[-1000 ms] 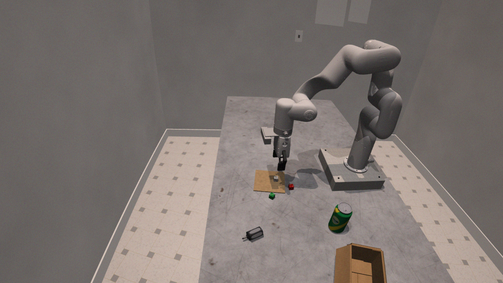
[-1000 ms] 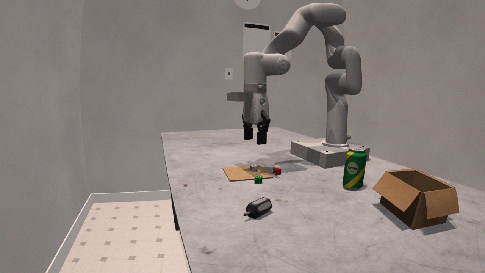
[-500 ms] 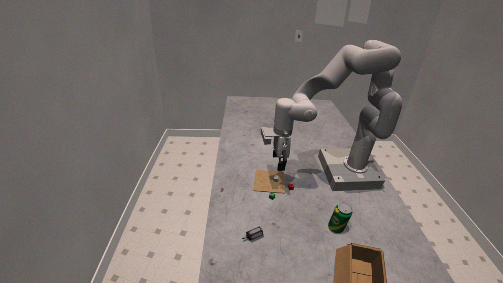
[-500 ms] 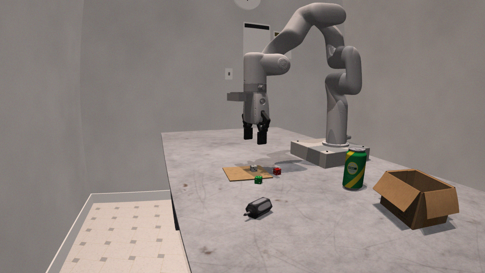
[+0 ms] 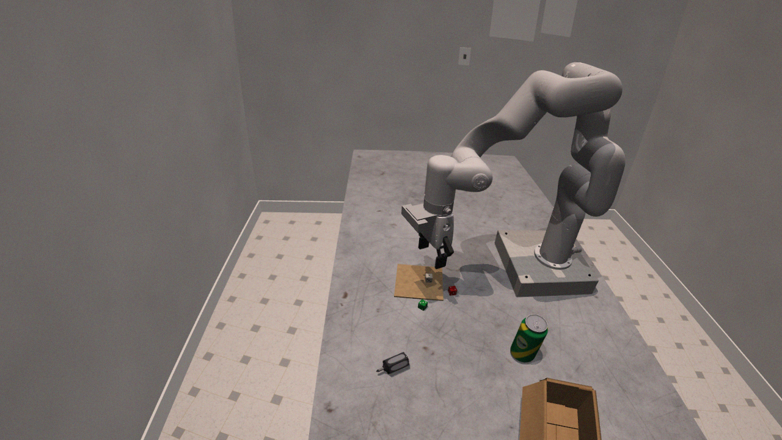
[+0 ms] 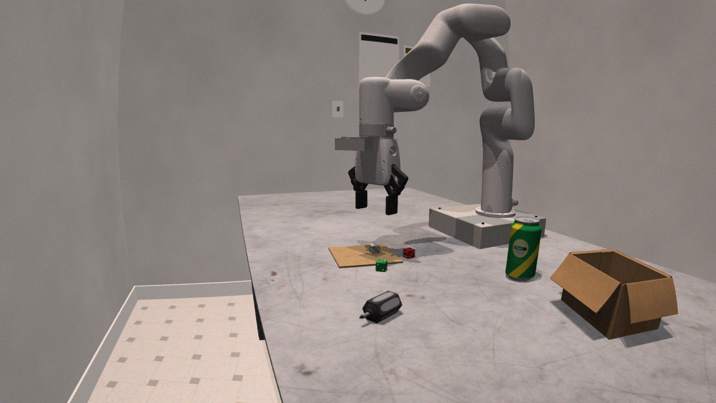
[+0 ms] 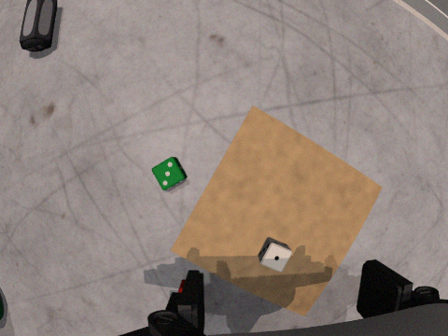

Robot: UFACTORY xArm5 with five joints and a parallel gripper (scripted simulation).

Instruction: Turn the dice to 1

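My hand is 100 mm above the green die, 90 mm to the right of it and 40 mm short of it. From my hand the other things lie so: tan mat: 110 mm below, 20 mm ahead, 10 mm to the right; red die: 100 mm below, 60 mm behind, 50 mm to the left; white die: 100 mm below, 10 mm to the right, 10 mm behind.
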